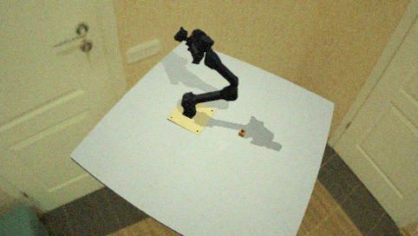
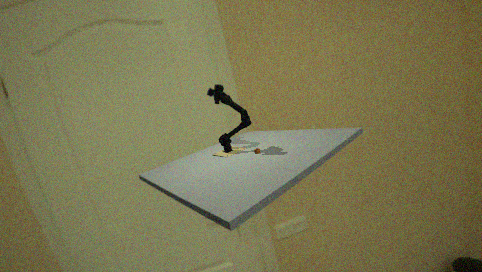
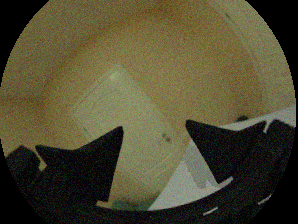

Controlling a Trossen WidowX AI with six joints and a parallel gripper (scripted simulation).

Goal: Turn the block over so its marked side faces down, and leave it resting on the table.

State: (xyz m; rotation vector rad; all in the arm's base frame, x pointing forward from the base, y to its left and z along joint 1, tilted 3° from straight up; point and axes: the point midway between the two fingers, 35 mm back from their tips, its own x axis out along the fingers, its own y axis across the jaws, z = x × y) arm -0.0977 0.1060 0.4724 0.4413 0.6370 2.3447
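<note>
The orange block lies 43 cm ahead of my gripper tip, 11 cm to the right of it and 47 cm below it.
</note>
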